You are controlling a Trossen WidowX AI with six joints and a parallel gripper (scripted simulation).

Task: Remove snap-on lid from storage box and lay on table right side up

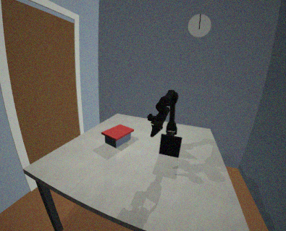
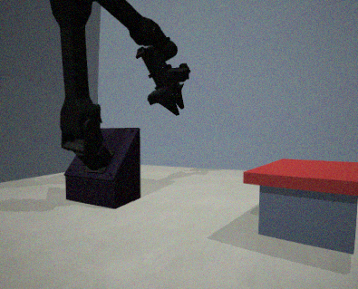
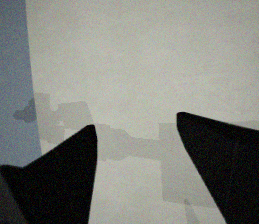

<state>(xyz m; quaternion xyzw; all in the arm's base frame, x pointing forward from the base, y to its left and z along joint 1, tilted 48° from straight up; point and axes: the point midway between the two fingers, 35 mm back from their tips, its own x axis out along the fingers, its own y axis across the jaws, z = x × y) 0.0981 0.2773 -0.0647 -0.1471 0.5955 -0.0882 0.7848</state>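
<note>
Right now my gripper tip is 35 cm short of the red lid, 22 cm to the left of it and 14 cm above it. Round my gripper tip: storage box (35 cm ahead, 22 cm to the right, 18 cm below).
</note>
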